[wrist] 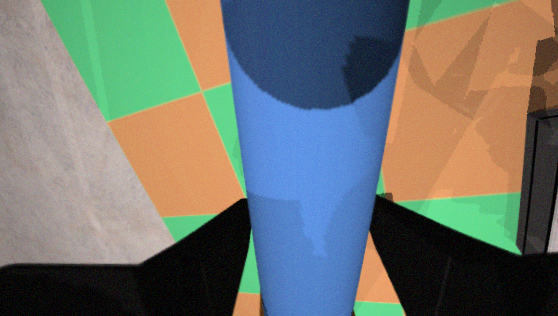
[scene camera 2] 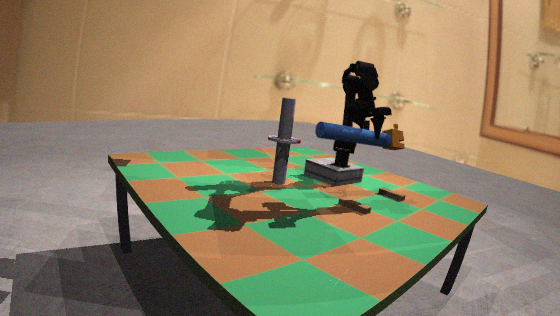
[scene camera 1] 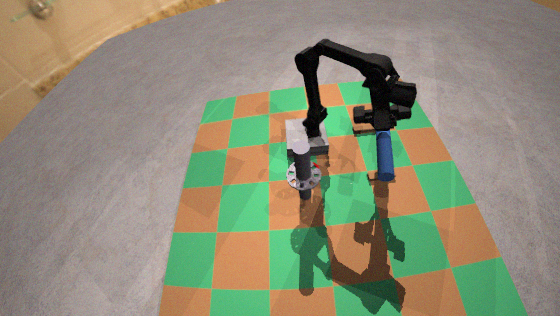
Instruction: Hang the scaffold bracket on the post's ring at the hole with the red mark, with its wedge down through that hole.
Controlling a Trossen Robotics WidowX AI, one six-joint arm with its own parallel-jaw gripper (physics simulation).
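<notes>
The scaffold bracket is a blue tube (scene camera 1: 385,157) (scene camera 2: 352,134) (wrist: 310,150) with an orange head (scene camera 2: 395,139) at one end. My gripper (scene camera 1: 383,129) (scene camera 2: 378,134) (wrist: 307,205) is shut on the tube near the head. The tube is held above the table, nearly level, to one side of the post. The head is hidden behind the gripper in scene camera 1. The grey post (scene camera 1: 302,162) (scene camera 2: 281,162) stands upright and carries a holed ring (scene camera 2: 274,138) around it. The red mark (scene camera 1: 316,165) (scene camera 2: 299,141) is on the ring's side towards the bracket. Bracket and ring are apart.
The arm's grey base (scene camera 1: 295,131) (scene camera 2: 332,172) stands behind the post. Two low brown blocks lie on the checkered table: one block (scene camera 1: 364,131) (scene camera 2: 391,194) farther back, the other block (scene camera 1: 372,176) (scene camera 2: 355,206) nearer the front, below the tube.
</notes>
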